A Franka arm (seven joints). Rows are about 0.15 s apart.
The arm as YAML. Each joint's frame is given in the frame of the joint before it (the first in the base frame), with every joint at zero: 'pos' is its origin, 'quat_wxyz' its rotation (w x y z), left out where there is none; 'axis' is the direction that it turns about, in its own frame. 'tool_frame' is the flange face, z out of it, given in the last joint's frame.
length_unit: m
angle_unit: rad
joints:
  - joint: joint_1
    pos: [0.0, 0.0, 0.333]
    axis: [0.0, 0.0, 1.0]
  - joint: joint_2
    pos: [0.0, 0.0, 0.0]
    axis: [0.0, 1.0, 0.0]
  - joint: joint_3
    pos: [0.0, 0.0, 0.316]
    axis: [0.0, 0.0, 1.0]
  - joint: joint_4
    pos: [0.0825, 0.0, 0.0]
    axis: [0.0, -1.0, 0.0]
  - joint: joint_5
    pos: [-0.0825, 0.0, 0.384]
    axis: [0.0, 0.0, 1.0]
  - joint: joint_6
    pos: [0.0, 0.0, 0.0]
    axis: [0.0, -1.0, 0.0]
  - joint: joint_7
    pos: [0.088, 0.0, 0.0]
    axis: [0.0, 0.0, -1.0]
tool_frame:
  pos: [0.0, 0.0, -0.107]
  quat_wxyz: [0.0, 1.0, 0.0, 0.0]
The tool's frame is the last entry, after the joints.
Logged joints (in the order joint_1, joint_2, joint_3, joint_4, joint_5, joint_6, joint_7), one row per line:
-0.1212, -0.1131, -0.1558, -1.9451, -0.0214, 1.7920, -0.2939
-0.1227, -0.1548, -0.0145, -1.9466, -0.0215, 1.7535, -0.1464
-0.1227, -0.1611, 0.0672, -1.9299, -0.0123, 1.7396, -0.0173
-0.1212, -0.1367, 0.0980, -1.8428, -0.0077, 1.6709, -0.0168
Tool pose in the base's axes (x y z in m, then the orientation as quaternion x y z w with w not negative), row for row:
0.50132, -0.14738, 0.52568, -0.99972, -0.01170, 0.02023, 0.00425
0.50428, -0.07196, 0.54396, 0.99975, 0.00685, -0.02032, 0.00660
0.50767, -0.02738, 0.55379, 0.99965, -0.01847, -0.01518, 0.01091
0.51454, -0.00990, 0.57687, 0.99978, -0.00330, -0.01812, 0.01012
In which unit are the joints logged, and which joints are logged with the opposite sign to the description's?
The joints are logged in radians. Opposite sign: none.
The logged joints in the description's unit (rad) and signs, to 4 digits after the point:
-0.1212, -0.1131, -0.1558, -1.9451, -0.0214, 1.7920, -0.2939
-0.1227, -0.1548, -0.0145, -1.9466, -0.0215, 1.7535, -0.1464
-0.1227, -0.1611, 0.0672, -1.9299, -0.0123, 1.7396, -0.0173
-0.1212, -0.1367, 0.0980, -1.8428, -0.0077, 1.6709, -0.0168

